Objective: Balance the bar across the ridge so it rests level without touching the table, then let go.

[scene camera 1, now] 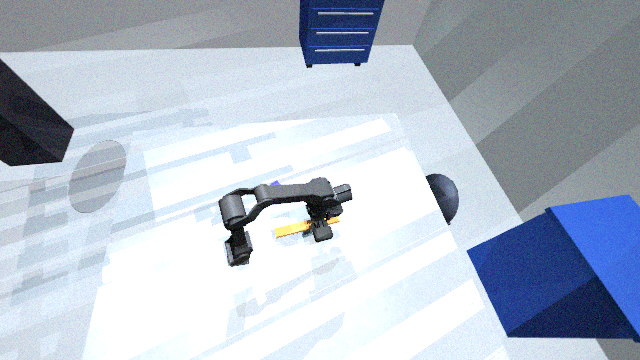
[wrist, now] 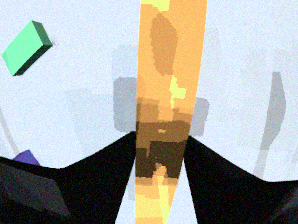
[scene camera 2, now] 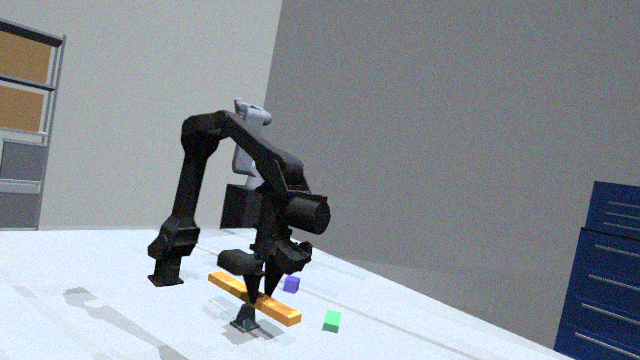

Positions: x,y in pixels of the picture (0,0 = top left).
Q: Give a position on a bar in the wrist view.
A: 170,47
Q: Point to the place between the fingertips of my gripper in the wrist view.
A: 160,139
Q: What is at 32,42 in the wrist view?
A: A green cube.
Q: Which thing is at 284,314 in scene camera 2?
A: A bar.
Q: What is my gripper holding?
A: A bar.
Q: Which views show my gripper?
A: Scene camera 1, the wrist view and scene camera 2: all of them.
